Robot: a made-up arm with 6 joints. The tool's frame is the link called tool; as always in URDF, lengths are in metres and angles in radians. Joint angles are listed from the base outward.
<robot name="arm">
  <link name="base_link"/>
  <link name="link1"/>
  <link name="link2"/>
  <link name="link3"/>
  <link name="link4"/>
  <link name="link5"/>
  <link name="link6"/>
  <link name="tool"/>
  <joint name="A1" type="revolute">
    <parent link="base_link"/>
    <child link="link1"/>
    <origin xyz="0 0 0.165" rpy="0 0 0"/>
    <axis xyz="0 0 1"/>
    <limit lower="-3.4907" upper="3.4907"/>
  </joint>
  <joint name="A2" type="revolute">
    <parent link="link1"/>
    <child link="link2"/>
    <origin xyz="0 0 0" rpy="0 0 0"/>
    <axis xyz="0 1 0"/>
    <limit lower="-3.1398" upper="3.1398"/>
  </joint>
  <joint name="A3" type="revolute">
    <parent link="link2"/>
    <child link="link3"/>
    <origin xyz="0 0 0.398" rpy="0 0 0"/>
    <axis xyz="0 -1 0"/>
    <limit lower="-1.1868" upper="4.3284"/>
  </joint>
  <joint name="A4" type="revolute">
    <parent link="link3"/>
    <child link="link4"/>
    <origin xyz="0 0 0" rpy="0 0 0"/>
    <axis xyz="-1 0 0"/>
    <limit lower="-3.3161" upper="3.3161"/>
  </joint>
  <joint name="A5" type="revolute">
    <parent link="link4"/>
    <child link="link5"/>
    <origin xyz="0.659 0 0" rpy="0 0 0"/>
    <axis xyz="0 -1 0"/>
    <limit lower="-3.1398" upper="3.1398"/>
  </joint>
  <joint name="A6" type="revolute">
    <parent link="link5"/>
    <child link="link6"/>
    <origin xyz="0 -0.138 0" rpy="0 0 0"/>
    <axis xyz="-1 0 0"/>
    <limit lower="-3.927" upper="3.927"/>
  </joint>
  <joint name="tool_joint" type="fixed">
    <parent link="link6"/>
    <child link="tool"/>
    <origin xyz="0 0 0" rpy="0 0 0"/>
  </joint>
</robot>
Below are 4 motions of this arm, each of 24 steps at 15 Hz.
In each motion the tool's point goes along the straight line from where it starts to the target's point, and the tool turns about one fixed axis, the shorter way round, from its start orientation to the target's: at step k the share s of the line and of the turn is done. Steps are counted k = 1, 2, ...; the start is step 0. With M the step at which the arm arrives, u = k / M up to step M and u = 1 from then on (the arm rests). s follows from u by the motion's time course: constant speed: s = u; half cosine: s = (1 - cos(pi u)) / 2; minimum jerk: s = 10 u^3 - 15 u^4 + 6 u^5.
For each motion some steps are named. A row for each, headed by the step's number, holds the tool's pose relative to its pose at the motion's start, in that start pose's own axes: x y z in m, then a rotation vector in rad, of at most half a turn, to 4 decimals.
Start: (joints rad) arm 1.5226 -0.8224 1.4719 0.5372 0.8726 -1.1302
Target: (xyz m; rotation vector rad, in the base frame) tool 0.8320 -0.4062 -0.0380 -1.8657 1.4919 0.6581
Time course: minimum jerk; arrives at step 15
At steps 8, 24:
8: -0.3998 0.1499 0.5567 -0.4329 -0.6236 -0.1400
24: -0.7109 0.2666 0.9899 -0.7699 -1.1089 -0.2490

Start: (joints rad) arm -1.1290 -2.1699 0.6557 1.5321 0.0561 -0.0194
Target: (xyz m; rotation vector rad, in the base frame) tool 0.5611 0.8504 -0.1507 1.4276 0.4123 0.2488
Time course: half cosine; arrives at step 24
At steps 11, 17, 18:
11: -0.1944 0.0175 0.3921 -0.1192 -0.6678 -0.1575
17: -0.3597 0.0325 0.7254 -0.2205 -1.2356 -0.2914
18: -0.3817 0.0344 0.7698 -0.2339 -1.3111 -0.3092

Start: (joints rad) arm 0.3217 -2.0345 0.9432 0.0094 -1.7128 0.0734
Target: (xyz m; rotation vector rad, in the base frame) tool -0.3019 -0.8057 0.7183 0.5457 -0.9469 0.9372
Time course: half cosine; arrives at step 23
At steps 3, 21, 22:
3: 0.0307 -0.0209 -0.0121 0.0302 0.0084 0.0126
21: 0.7273 -0.4949 -0.2870 0.7165 0.1980 0.2982
22: 0.7376 -0.5019 -0.2911 0.7267 0.2008 0.3025

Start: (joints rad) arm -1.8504 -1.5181 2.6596 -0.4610 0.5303 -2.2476
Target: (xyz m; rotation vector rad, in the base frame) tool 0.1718 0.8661 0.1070 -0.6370 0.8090 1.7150
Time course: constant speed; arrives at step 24
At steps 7, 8, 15, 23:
7: -0.1315 -0.0024 0.0374 0.0137 -0.1590 0.0028
8: -0.1503 -0.0027 0.0428 0.0157 -0.1817 0.0032
15: -0.2819 -0.0051 0.0802 0.0294 -0.3407 0.0061
23: -0.4322 -0.0078 0.1229 0.0451 -0.5225 0.0093

